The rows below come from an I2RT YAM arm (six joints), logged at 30 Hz.
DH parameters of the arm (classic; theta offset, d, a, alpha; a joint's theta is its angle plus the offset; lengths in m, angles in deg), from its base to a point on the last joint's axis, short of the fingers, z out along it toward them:
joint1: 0 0.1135 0.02 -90
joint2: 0 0 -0.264 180
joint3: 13.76 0 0.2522 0
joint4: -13.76 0 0.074 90
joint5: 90 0 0 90
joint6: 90 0.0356 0 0
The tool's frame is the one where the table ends.
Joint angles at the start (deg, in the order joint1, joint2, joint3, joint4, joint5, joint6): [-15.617 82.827 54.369 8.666 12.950 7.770]
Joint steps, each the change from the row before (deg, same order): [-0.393 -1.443 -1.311 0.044 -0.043 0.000]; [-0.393 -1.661 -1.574 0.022 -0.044 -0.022]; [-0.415 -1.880 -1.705 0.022 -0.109 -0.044]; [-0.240 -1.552 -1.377 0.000 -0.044 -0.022]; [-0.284 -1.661 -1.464 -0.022 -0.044 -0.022]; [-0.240 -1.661 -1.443 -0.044 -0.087 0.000]
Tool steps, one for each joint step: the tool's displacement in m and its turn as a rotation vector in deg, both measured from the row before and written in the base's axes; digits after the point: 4 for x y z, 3 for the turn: [-0.0067 -0.0004 0.0000 -0.034 -0.173 -0.353]; [-0.0077 0.0000 -0.0007 -0.034 -0.098 -0.344]; [-0.0085 0.0002 -0.0006 -0.058 -0.178 -0.298]; [-0.0068 0.0007 -0.0005 -0.055 -0.161 -0.191]; [-0.0072 0.0007 -0.0008 -0.056 -0.161 -0.235]; [-0.0071 0.0010 -0.0009 -0.025 -0.174 -0.158]
